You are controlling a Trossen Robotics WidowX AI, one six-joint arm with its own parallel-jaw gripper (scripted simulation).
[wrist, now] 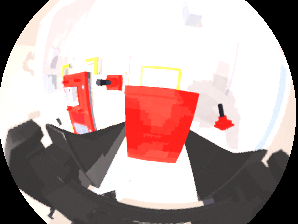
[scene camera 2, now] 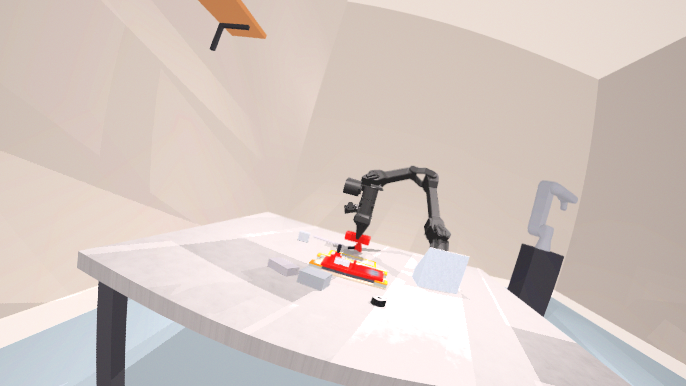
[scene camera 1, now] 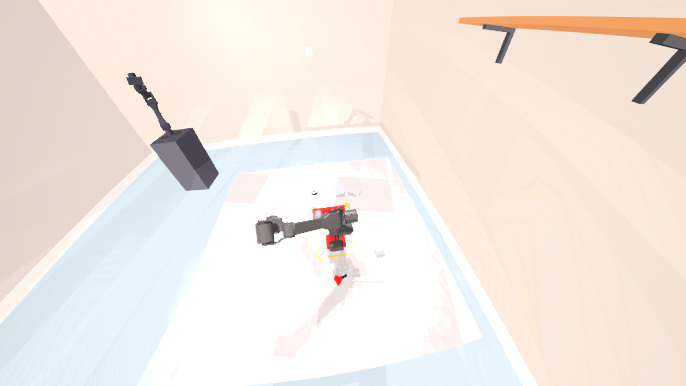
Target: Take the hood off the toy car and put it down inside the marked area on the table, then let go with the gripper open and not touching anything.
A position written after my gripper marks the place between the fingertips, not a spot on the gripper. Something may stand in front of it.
My gripper (wrist: pixel 156 128) holds a hood (wrist: pixel 157 120). Also in view: a red toy car (scene camera 2: pixel 359 272).
The red toy car shows as well in the wrist view (wrist: pixel 81 115).
